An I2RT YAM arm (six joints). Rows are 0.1 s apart.
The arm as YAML. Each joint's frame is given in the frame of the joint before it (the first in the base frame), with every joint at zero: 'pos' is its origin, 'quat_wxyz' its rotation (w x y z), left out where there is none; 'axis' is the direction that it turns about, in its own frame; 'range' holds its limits. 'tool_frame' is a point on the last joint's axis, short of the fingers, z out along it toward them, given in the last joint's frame.
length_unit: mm
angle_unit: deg
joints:
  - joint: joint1
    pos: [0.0, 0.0, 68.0]
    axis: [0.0, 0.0, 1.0]
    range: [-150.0, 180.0]
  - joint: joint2
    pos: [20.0, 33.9, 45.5]
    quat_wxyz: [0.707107, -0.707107, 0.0, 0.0]
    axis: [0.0, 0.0, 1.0]
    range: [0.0, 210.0]
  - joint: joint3
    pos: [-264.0, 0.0, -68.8]
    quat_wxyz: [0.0, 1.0, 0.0, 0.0]
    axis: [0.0, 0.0, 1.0]
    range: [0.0, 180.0]
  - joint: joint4
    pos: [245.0, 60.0, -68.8]
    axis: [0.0, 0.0, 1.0]
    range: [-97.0, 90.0]
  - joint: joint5
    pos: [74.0, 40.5, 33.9]
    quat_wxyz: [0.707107, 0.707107, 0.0, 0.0]
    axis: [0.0, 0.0, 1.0]
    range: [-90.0, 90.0]
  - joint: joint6
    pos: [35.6, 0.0, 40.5]
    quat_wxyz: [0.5, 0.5, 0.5, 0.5]
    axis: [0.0, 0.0, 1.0]
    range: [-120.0, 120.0]
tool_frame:
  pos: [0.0, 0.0, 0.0]
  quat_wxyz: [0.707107, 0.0, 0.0, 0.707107]
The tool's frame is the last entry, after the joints.
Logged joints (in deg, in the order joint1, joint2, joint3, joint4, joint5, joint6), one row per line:
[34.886, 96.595, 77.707, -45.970, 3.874, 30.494]
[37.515, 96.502, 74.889, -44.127, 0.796, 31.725]
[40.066, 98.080, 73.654, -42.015, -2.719, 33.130]
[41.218, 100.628, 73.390, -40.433, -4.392, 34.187]
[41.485, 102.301, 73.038, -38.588, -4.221, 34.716]
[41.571, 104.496, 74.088, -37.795, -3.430, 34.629]
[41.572, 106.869, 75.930, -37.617, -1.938, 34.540]
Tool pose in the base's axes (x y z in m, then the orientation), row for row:
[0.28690, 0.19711, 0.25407, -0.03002, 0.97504, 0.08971, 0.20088]
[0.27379, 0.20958, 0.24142, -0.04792, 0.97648, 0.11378, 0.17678]
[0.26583, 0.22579, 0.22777, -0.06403, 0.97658, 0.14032, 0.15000]
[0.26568, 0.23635, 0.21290, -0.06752, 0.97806, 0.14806, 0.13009]
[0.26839, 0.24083, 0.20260, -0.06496, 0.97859, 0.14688, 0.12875]
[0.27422, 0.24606, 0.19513, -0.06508, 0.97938, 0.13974, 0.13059]
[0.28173, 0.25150, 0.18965, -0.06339, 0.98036, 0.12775, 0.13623]
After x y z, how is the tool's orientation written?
As a quaternion, x y z w.
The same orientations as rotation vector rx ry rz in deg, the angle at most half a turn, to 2 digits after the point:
[-4.81, 156.09, 14.36]
[-7.77, 158.37, 18.45]
[-10.54, 160.75, 23.10]
[-11.24, 162.81, 24.65]
[-10.82, 163.02, 24.47]
[-10.83, 162.99, 23.26]
[-10.52, 162.63, 21.19]

